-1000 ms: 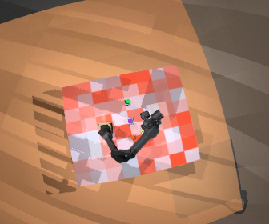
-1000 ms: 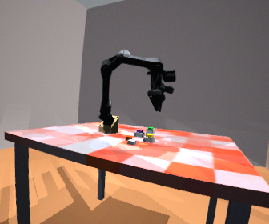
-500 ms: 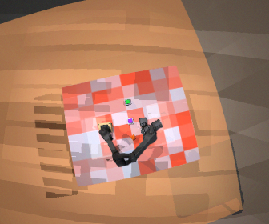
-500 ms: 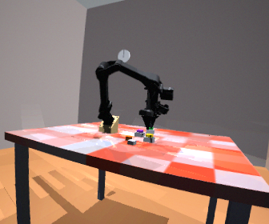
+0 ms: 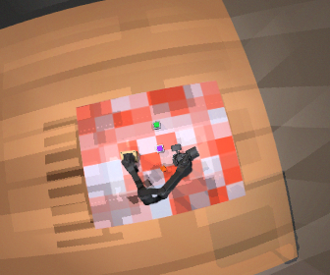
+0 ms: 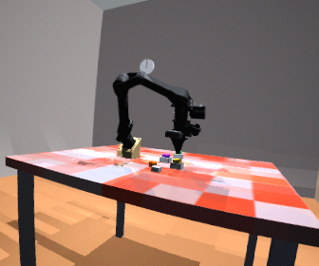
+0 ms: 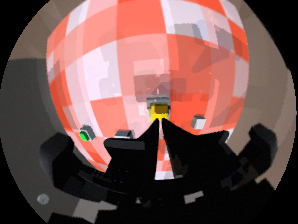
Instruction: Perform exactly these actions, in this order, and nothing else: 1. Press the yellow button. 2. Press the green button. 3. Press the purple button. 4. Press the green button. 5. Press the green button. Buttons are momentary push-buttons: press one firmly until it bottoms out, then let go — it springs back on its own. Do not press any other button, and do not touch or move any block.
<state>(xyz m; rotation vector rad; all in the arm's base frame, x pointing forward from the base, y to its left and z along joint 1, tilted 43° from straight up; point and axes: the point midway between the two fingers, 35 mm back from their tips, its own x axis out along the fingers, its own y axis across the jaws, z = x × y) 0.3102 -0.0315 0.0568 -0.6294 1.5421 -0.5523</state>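
The yellow button lies 3 cm below my gripper tip. Also, from my gripper tip: white block 4 cm behind, 12 cm to the right, 5 cm below; orange block 10 cm behind, 4 cm to the right, 5 cm below; purple button 10 cm behind, 9 cm to the left, 3 cm below.
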